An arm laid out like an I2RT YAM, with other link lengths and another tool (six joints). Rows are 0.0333 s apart.
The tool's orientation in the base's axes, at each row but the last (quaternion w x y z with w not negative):
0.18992, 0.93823, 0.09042, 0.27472
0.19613, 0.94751, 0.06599, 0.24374
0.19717, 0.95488, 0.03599, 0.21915
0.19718, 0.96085, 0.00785, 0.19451
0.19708, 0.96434, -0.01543, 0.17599
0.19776, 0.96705, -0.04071, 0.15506
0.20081, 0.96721, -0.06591, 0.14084
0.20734, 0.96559, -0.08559, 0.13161
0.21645, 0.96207, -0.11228, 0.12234
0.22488, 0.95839, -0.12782, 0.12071
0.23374, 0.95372, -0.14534, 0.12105
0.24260, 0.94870, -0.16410, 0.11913
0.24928, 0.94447, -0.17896, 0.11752
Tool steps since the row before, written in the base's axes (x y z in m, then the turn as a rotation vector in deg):
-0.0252, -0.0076, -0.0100, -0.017, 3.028, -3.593
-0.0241, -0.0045, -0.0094, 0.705, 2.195, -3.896
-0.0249, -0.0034, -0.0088, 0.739, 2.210, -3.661
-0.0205, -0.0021, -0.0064, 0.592, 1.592, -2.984
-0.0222, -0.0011, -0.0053, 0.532, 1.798, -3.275
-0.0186, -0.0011, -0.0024, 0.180, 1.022, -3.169
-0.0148, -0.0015, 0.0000, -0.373, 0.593, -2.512
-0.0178, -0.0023, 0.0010, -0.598, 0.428, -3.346
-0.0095, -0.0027, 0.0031, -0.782, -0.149, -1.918
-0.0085, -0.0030, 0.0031, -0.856, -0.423, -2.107
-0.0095, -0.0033, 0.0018, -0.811, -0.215, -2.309
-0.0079, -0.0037, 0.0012, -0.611, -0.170, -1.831
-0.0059, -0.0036, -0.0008, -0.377, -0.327, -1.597
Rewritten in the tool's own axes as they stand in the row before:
-0.0279, 0.0012, -0.0038, -0.913, -4.220, 1.853
-0.0261, -0.0004, -0.0027, -0.599, -3.560, 2.732
-0.0265, 0.0001, -0.0023, -0.471, -3.482, 2.547
-0.0215, 0.0008, -0.0015, -0.413, -2.644, 2.151
-0.0227, 0.0012, -0.0024, -0.562, -2.937, 2.302
-0.0184, 0.0027, -0.0027, -0.848, -2.136, 2.416
-0.0140, 0.0041, -0.0030, -1.148, -1.401, 1.877
-0.0164, 0.0064, -0.0038, -1.585, -1.518, 2.631
-0.0077, 0.0061, -0.0033, -1.259, -0.404, 1.601
-0.0065, 0.0064, -0.0028, -1.331, -0.221, 1.879
-0.0076, 0.0067, -0.0015, -1.396, -0.495, 1.960
-0.0059, 0.0065, -0.0003, -1.077, -0.405, 1.559
-0.0046, 0.0049, 0.0017, -0.748, -0.270, 1.472

